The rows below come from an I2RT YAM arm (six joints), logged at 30 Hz.
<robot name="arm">
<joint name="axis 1" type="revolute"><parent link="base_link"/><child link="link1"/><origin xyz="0 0 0.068"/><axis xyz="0 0 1"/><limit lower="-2.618" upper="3.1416"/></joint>
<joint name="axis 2" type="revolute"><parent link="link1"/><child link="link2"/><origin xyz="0.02 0.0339 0.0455" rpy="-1.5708 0 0"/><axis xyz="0 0 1"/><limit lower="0" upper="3.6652"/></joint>
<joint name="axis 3" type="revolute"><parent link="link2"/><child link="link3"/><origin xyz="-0.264 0 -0.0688" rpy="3.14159 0 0"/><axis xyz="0 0 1"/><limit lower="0" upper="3.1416"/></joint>
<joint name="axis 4" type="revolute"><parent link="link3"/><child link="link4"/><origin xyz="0.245 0.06 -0.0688"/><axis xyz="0 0 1"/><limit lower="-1.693" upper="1.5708"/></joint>
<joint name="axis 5" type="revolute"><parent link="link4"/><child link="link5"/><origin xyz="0.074 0.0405 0.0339" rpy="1.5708 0 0"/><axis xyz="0 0 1"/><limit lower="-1.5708" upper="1.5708"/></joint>
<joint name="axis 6" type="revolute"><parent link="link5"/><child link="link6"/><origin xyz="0.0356 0 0.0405" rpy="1.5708 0 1.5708"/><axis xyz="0 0 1"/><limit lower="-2.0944" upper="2.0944"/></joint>
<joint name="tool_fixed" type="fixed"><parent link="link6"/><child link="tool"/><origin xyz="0 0 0" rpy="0 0 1.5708"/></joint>
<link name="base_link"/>
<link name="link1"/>
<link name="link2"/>
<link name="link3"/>
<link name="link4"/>
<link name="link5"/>
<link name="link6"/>
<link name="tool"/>
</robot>
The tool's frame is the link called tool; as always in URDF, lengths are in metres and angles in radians.
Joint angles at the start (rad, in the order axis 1, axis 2, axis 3, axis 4, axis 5, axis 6): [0.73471, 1.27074, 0.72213, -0.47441, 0.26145, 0.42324]
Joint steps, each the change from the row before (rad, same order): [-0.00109, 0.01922, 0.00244, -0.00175, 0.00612, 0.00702]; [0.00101, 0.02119, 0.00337, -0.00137, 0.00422, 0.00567]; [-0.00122, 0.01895, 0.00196, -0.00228, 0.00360, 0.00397]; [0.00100, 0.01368, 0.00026, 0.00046, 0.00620, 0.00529]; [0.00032, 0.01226, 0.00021, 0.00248, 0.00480, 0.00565]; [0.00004, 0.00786, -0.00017, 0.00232, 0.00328, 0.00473]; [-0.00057, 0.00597, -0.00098, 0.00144, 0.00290, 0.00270]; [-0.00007, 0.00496, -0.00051, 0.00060, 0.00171, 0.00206]
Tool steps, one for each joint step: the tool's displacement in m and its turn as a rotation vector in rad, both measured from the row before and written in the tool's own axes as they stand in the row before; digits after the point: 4 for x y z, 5 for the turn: [0.0005, 0.0004, 0.0039, 0.01358, 0.01374, 0.00308]; [0.0006, 0.0011, 0.0041, 0.01104, 0.01502, -0.00029]; [0.0007, 0.0004, 0.0040, 0.01178, 0.01529, -0.00021]; [0.0008, 0.0006, 0.0029, 0.01041, 0.00858, 0.00088]; [0.0005, 0.0005, 0.0027, 0.00814, 0.00619, 0.00270]; [0.0003, 0.0003, 0.0018, 0.00533, 0.00348, 0.00307]; [0.0005, 0.0000, 0.0015, 0.00522, 0.00348, 0.00161]; [0.0004, 0.0001, 0.0012, 0.00364, 0.00342, 0.00071]
